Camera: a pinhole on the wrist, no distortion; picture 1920 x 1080 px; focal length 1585.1 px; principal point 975.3 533.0 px. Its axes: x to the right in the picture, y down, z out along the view. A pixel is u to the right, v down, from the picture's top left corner.
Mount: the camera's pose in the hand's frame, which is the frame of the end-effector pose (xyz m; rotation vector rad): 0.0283 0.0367 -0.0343 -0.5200 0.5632 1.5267
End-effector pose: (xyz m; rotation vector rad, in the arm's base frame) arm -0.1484 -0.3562 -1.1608 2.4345 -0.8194 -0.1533
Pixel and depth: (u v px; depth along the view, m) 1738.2 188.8 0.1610
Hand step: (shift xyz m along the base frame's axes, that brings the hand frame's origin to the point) -0.0639 -0.1868 0.0799
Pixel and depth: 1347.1 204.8 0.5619
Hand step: -0.2249 -0.5621 0.0206
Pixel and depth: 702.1 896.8 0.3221
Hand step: -0.2037 -0.2268 -0.1055
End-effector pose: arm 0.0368 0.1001 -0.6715 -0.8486 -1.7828 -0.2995
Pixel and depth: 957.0 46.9 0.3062
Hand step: -0.0106 0.3308 -0.0070
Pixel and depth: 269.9 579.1 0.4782
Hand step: -0.2256 0.4087 -0.1879
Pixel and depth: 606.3 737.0 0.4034
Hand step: -0.0940 0.3465 -0.1850
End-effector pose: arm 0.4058 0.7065 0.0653 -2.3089 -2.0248 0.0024
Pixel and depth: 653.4 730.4 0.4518
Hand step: 0.2302 -0.0302 -0.3878
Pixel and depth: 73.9 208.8 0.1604
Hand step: 0.0700 0.0648 -0.1466
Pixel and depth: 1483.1 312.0 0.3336
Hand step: 0.3317 0.0415 -0.1675
